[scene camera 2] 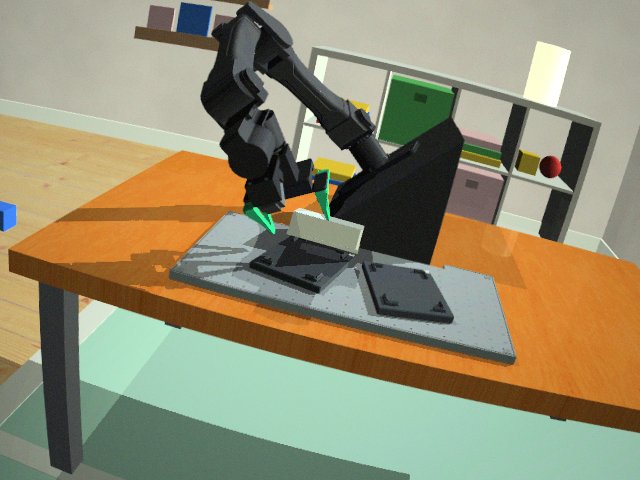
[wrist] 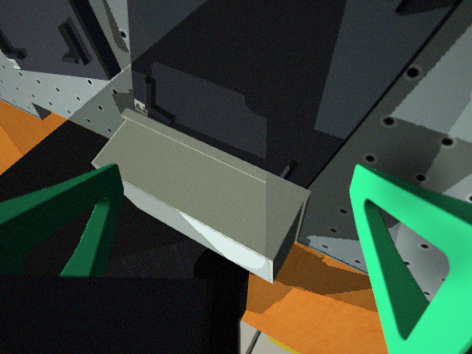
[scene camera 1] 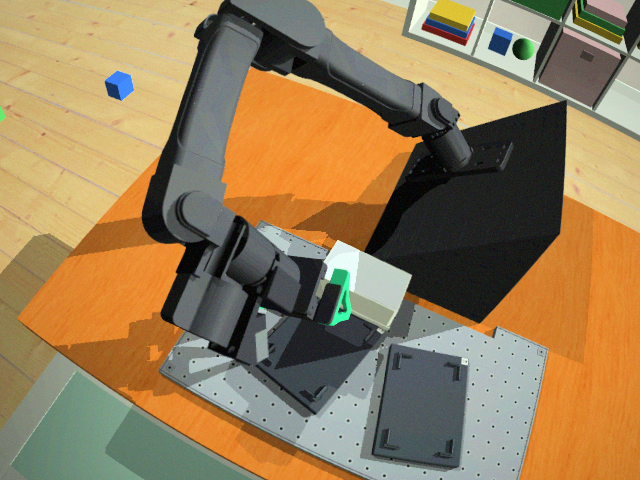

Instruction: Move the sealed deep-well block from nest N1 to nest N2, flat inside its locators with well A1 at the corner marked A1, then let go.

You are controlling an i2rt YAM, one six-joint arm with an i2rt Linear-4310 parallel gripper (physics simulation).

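Frame: origin at the arm's base, x ahead, y left, z up, level; millimetres.
Where they show: gripper, between the fingertips: (scene camera 2: 301, 225) (wrist: 236, 177) (scene camera 1: 317, 308); arm's base, origin of its link: (scene camera 2: 379, 169) (scene camera 1: 458, 164).
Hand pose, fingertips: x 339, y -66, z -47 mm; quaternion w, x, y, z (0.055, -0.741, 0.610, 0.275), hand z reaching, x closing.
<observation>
Each offset is from my fingertips to the top centre of the thing. Level surfaces: height alone.
The off-white block {dx -84, dy +29, dz +6 mm} (scene camera 1: 379, 281) (scene camera 2: 325, 232) (wrist: 200, 175) sits tipped, apparently on a long side, at the back edge of the left dark nest {dx +25, dy +25, dz -36 mm} (scene camera 1: 330, 382) (scene camera 2: 289, 271) (wrist: 200, 95). What it rests on is partly hidden. In the wrist view, a small label beside one locator marks a nest corner near the block's left end. The right dark nest {dx +24, dy +195, dz -36 mm} (scene camera 1: 421, 408) (scene camera 2: 408, 291) (wrist: 40, 30) holds no block and has a white corner mark. The nest numbers are not legible. My gripper (scene camera 1: 297, 317) (scene camera 2: 301, 225) (wrist: 236, 177) is open, its green fingertips wide apart, close to the block and not gripping it.
Both nests lie on a grey perforated plate (scene camera 1: 496, 413) (scene camera 2: 480, 320) (wrist: 435, 100) on the orange table {dz -66 mm} (scene camera 1: 610, 403) (scene camera 2: 568, 320). The black arm pedestal (scene camera 1: 485, 227) (scene camera 2: 413, 206) stands close behind the block. A cube shelf (scene camera 2: 589, 155) stands beyond the table.
</observation>
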